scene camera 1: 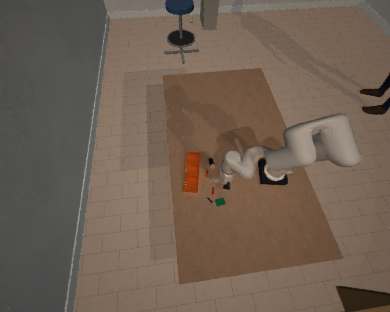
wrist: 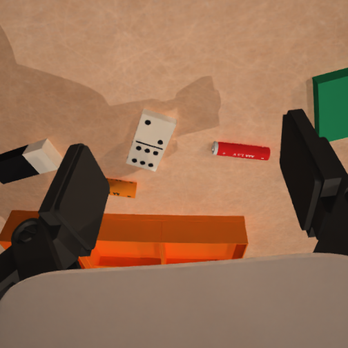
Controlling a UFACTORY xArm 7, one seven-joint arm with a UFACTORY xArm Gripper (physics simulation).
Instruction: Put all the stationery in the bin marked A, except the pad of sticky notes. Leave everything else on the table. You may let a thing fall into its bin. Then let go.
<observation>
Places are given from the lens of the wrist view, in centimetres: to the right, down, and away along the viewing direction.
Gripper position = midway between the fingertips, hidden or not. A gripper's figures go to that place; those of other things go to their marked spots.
my gripper [wrist: 185, 151]: 0, -1, 12
red battery [wrist: 218, 148]: 3, -2, 20
white domino [wrist: 154, 130]: -2, -3, 19
</observation>
